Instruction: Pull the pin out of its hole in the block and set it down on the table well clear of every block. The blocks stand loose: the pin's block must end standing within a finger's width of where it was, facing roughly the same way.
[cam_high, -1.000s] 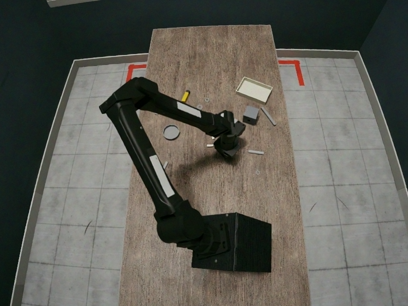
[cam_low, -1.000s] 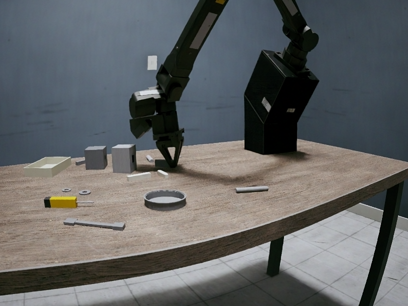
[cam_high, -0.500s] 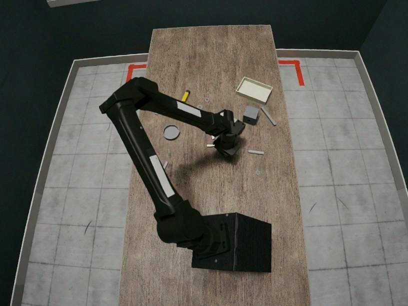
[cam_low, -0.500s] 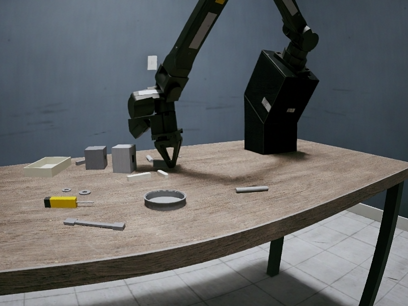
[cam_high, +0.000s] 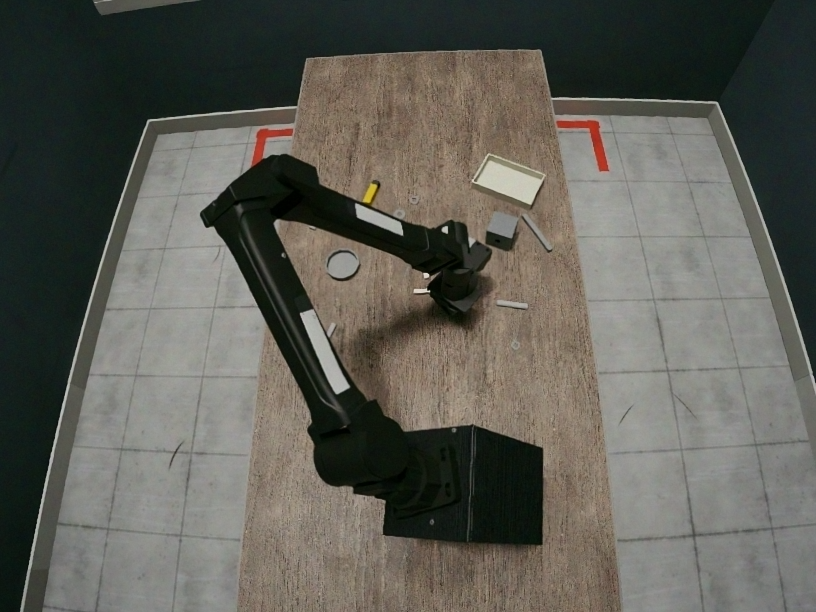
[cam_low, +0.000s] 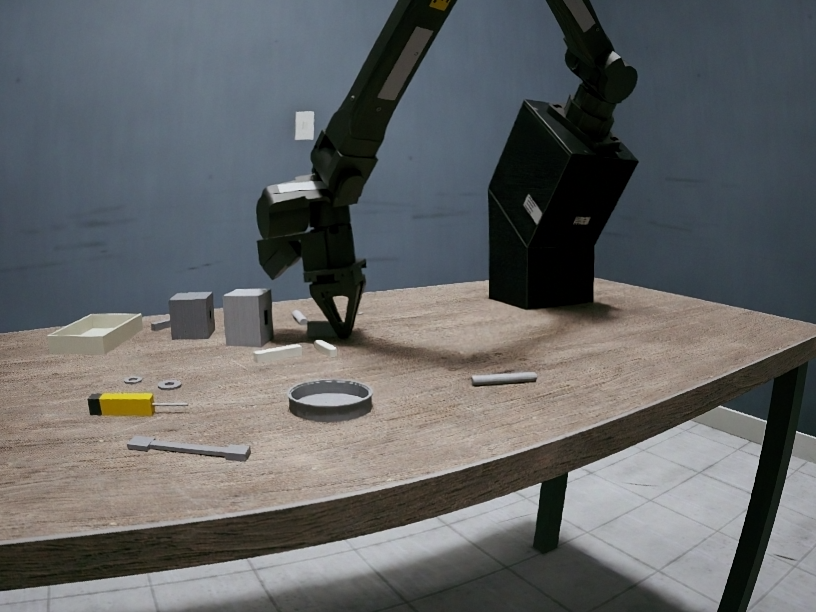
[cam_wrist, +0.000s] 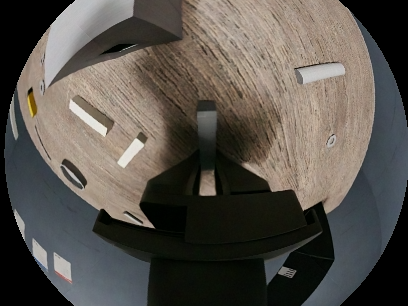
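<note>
My hand is 2 cm to the left of the grey pin and 2 cm short of it. Also, from my hand: grey ring dish (24 cm to the left, 16 cm ahead); darker grey block (17 cm ahead, 15 cm to the right, 2 cm above); light grey block (12 cm ahead, 5 cm to the right, 2 cm above).
</note>
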